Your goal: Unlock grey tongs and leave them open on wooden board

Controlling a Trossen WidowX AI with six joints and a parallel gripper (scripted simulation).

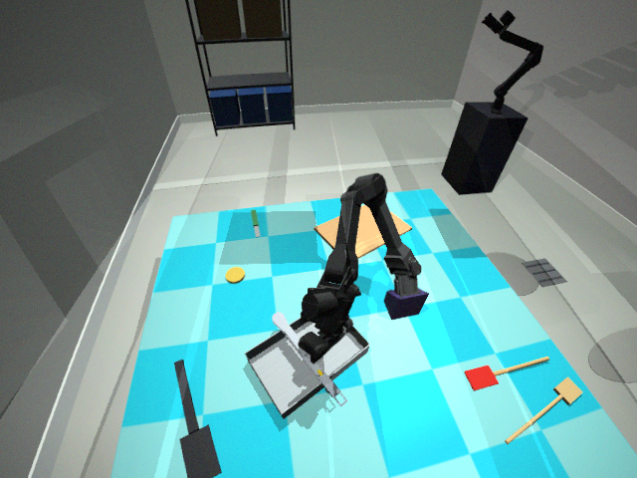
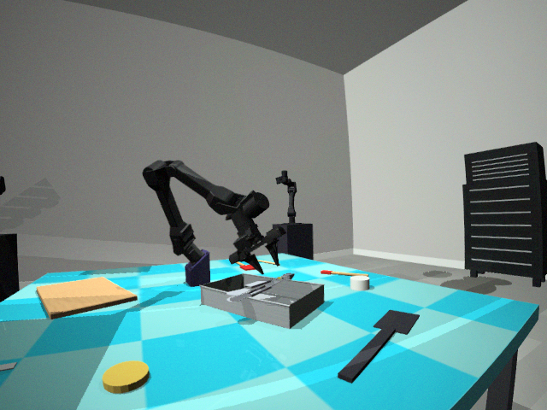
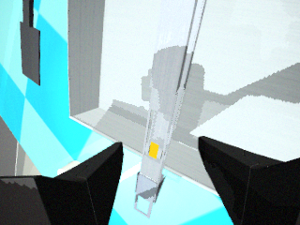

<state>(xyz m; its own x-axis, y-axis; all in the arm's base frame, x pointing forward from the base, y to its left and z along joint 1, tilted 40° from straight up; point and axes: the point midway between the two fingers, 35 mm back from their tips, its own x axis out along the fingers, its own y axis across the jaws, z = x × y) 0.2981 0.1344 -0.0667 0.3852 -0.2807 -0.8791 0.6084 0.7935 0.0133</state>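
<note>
Right now my gripper tip is 30 mm to the right of the yellow lock piece and 30 mm above it. The rest, counted from my gripper tip: black spatula: 340 mm ahead, 90 mm to the left, 90 mm below; white cylinder: 300 mm to the left, 70 mm below, 70 mm ahead; roasting tin: 60 mm below, 40 mm to the right, 20 mm ahead.
</note>
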